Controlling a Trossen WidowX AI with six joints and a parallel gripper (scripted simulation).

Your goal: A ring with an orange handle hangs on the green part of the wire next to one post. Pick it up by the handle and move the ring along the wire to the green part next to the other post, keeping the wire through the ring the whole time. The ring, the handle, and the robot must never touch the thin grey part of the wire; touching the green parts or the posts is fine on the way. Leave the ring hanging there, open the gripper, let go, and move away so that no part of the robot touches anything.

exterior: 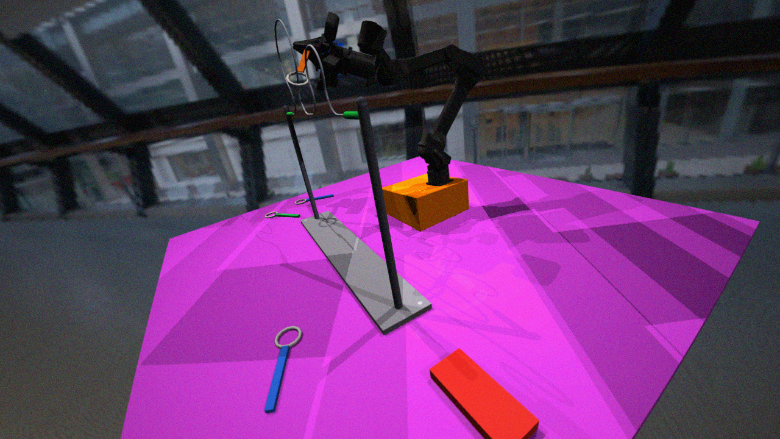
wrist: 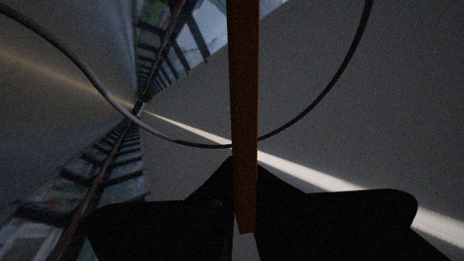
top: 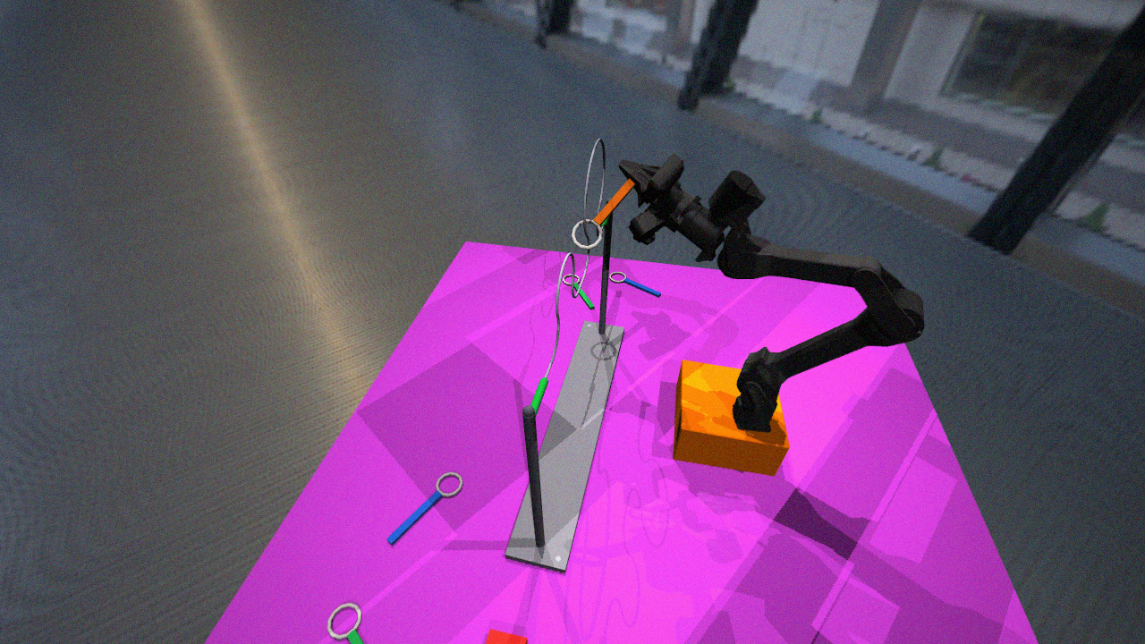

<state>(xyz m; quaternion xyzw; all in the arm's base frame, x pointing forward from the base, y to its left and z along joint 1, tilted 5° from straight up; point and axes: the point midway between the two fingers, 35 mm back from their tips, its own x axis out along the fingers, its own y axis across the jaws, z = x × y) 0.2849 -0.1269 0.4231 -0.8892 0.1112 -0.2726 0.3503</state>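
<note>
Right now the ring with orange handle is 7 cm to the left of my gripper tip, 6 cm below it and 2 cm ahead of it. From my gripper tip the other things lie so: red block 64 cm to the left, 53 cm below, 13 cm ahead; then ring with blue handle 53 cm below, 36 cm to the left, 31 cm ahead.
</note>
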